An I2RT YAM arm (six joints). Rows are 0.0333 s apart.
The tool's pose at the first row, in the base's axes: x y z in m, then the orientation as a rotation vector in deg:
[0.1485, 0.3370, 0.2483, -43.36, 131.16, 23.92]
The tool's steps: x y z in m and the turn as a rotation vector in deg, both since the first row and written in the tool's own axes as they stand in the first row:
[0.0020, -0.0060, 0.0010, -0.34, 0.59, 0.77]
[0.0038, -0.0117, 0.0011, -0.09, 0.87, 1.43]
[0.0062, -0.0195, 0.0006, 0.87, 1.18, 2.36]
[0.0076, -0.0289, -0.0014, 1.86, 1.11, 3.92]
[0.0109, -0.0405, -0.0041, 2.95, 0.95, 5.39]
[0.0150, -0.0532, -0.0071, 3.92, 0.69, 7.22]
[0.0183, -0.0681, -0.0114, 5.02, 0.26, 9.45]
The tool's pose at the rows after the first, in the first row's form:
[0.1515, 0.3320, 0.2457, -42.89, 132.05, 24.50]
[0.1540, 0.3269, 0.2439, -42.12, 132.63, 24.43]
[0.1572, 0.3196, 0.2419, -40.71, 133.38, 23.63]
[0.1612, 0.3107, 0.2416, -38.43, 134.04, 23.20]
[0.1650, 0.2991, 0.2403, -36.16, 134.55, 22.62]
[0.1690, 0.2861, 0.2385, -33.50, 135.09, 22.38]
[0.1741, 0.2711, 0.2381, -30.26, 135.58, 22.20]

